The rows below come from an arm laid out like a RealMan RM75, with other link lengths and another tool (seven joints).
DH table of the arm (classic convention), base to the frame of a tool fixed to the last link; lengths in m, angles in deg. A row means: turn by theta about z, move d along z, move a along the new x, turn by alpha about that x. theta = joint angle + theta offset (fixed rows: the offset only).
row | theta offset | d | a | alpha
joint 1 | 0 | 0.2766 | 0 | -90
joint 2 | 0 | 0 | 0 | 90
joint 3 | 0 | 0.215 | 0 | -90
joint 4 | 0 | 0 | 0 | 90
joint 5 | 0 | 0.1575 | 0 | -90
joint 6 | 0 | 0 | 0 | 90
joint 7 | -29.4 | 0.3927 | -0.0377 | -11.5
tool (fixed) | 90 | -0.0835 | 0 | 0
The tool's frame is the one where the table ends.
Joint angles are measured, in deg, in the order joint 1, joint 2, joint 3, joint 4, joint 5, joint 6, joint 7. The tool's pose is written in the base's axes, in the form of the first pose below.
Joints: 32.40 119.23 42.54 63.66 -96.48 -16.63 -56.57
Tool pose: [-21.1, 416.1, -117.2], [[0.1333, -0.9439, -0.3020], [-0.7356, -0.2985, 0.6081], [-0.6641, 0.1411, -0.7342]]
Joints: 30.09 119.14 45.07 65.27 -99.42 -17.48 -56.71
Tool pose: [-19.3, 425.6, -96.1], [[0.1195, -0.9432, -0.3098], [-0.6950, -0.3024, 0.6524], [-0.7090, 0.1373, -0.6917]]
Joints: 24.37 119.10 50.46 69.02 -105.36 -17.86 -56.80
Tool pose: [-6.8, 440.2, -54.4], [[0.0845, -0.9483, -0.3060], [-0.6157, -0.2911, 0.7322], [-0.7834, 0.1265, -0.6085]]
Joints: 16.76 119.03 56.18 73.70 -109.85 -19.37 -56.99
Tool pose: [23.6, 454.6, 2.6], [[0.0144, -0.9634, -0.2678], [-0.5026, -0.2385, 0.8310], [-0.8644, 0.1227, -0.4876]]
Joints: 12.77 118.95 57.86 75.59 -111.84 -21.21 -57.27
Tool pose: [43.1, 456.4, 29.2], [[-0.0062, -0.9720, -0.2349], [-0.4376, -0.2086, 0.8746], [-0.8991, 0.1083, -0.4241]]
